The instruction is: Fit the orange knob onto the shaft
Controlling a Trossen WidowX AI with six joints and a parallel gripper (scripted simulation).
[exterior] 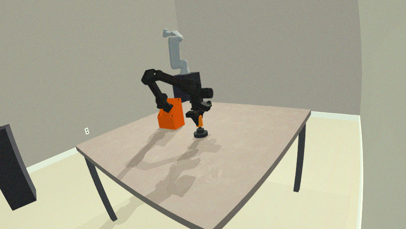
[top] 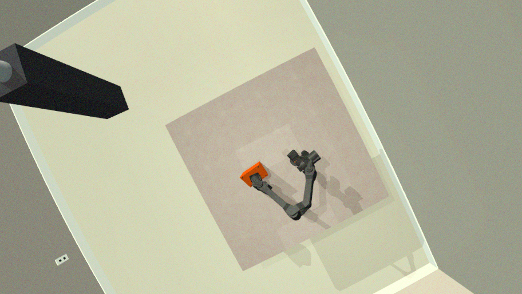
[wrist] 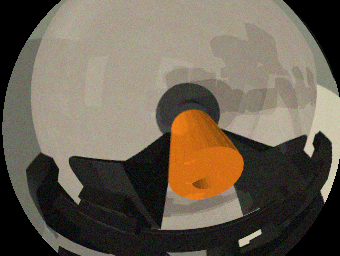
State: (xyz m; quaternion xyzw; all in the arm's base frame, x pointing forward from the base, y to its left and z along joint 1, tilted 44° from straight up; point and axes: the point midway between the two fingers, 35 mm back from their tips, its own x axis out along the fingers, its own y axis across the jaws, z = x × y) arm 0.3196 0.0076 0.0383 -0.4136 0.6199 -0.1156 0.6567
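Right now the orange knob is 20 mm above my gripper tip. From my gripper tip the other things lie so: dark round pedestal 40 mm below.
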